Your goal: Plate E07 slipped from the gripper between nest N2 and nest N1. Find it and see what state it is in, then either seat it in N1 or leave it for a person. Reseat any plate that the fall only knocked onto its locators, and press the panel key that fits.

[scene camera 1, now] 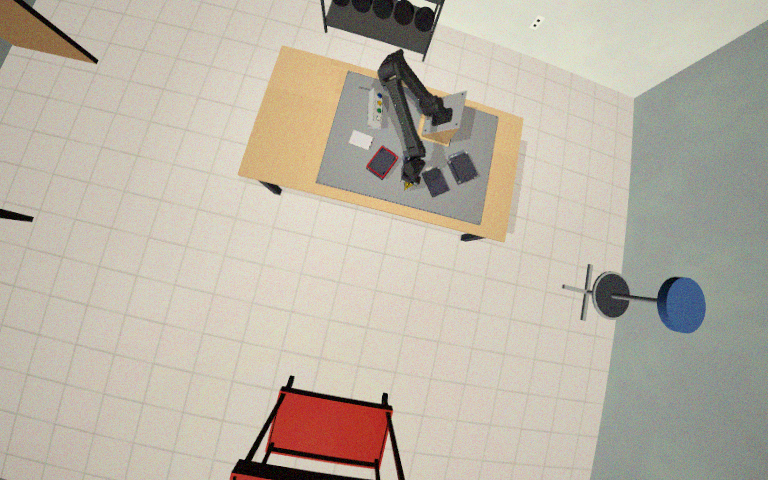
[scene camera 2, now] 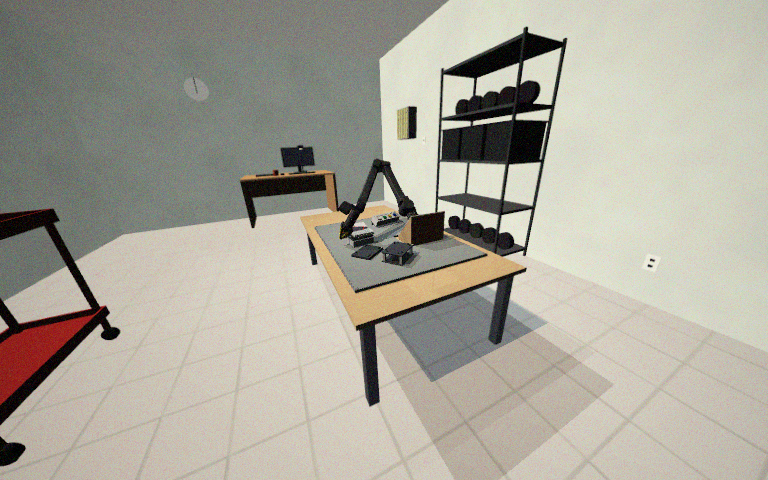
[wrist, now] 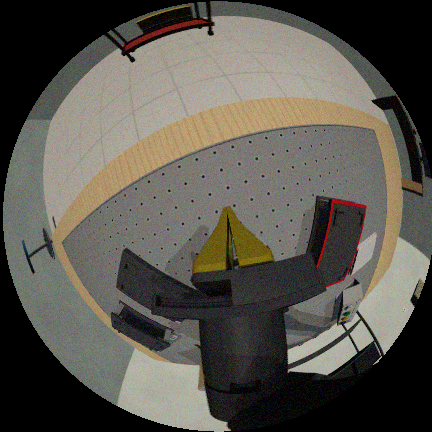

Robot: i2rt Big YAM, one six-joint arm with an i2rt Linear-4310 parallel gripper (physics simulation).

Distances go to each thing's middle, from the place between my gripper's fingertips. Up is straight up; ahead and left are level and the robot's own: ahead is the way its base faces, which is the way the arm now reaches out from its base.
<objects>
The red-framed dark plate (wrist: 338,244) is 14 cm behind my hand, 16 cm to the right of it and 1 cm below it.
</objects>
